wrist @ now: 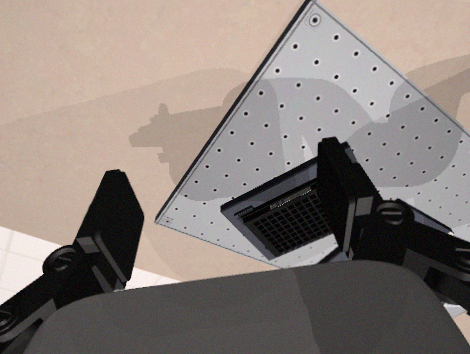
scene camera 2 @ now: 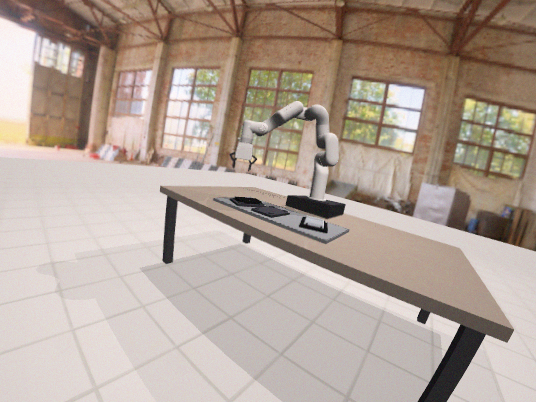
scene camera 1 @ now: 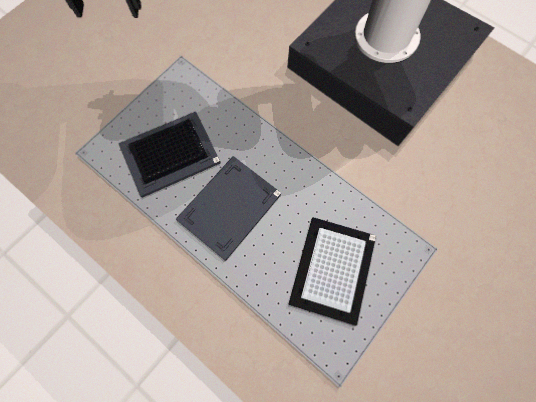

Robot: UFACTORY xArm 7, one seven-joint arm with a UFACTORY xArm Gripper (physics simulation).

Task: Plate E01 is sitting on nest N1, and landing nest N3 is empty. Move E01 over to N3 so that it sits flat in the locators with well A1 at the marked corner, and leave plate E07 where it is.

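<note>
A black well plate (scene camera 1: 167, 151) (scene camera 2: 247, 200) (wrist: 292, 227) sits on a dark nest (scene camera 1: 170, 178) (wrist: 300, 177). A white 96-well plate (scene camera 1: 334, 270) (scene camera 2: 314, 221) sits on a black nest (scene camera 1: 363, 270). Between them, an empty dark nest (scene camera 1: 227, 207) (scene camera 2: 270, 211) has corner locators and a pale tag (scene camera 1: 277, 193) at one corner. No plate or nest names are legible, so I cannot tell which plate is E01. My gripper (scene camera 1: 106, 15) (scene camera 2: 242, 167) (wrist: 224, 179) is open and empty, high above the table beyond the black plate's end of the board. Its right finger hides part of that plate in the wrist view.
The nests stand on a grey perforated board (scene camera 1: 400, 260) (scene camera 2: 332, 235) (wrist: 300, 107) on the brown table (scene camera 1: 475, 300) (scene camera 2: 400, 260) (wrist: 100, 75). The arm's black base block (scene camera 1: 350, 90) (scene camera 2: 315, 204) stands beside the board's long edge.
</note>
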